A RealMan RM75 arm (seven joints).
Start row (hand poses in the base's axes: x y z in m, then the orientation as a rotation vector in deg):
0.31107 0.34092 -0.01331 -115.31 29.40 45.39
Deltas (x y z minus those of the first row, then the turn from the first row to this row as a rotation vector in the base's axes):
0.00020 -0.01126 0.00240 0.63 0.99 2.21
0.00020 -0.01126 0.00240 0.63 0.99 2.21
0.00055 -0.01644 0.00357 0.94 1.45 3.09
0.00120 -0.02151 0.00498 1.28 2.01 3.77
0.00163 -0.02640 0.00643 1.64 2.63 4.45
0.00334 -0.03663 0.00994 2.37 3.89 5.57
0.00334 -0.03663 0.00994 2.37 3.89 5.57
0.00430 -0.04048 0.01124 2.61 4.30 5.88
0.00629 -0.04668 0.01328 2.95 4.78 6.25
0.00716 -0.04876 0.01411 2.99 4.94 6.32
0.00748 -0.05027 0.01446 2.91 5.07 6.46
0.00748 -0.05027 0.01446 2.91 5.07 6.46
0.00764 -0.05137 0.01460 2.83 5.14 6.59
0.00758 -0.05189 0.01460 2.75 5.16 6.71
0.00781 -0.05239 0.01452 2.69 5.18 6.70
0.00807 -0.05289 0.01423 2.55 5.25 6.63
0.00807 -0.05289 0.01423 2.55 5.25 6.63
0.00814 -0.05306 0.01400 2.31 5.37 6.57
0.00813 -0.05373 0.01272 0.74 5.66 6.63
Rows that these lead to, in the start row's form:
0.31127 0.32966 -0.01091 -115.30 27.51 47.83
0.31127 0.32966 -0.01091 -115.30 27.51 47.83
0.31162 0.32448 -0.00974 -115.21 26.76 48.87
0.31227 0.31941 -0.00833 -114.97 26.25 49.90
0.31270 0.31452 -0.00688 -114.69 25.76 50.99
0.31441 0.30429 -0.00337 -114.01 25.01 53.04
0.31441 0.30429 -0.00337 -114.01 25.01 53.04
0.31537 0.30044 -0.00207 -113.76 24.82 53.67
0.31736 0.29424 -0.00003 -113.42 24.57 54.42
0.31823 0.29216 0.00080 -113.35 24.57 54.63
0.31855 0.29065 0.00115 -113.43 24.54 54.84
0.31855 0.29065 0.00115 -113.43 24.54 54.84
0.31871 0.28955 0.00129 -113.53 24.49 54.99
0.31865 0.28903 0.00129 -113.64 24.42 55.08
0.31888 0.28853 0.00121 -113.68 24.47 55.09
0.31914 0.28803 0.00092 -113.77 24.65 55.11
0.31914 0.28803 0.00092 -113.77 24.65 55.11
0.31921 0.28786 0.00069 -113.93 24.89 55.18
0.31920 0.28719 -0.00059 -115.32 25.75 55.40

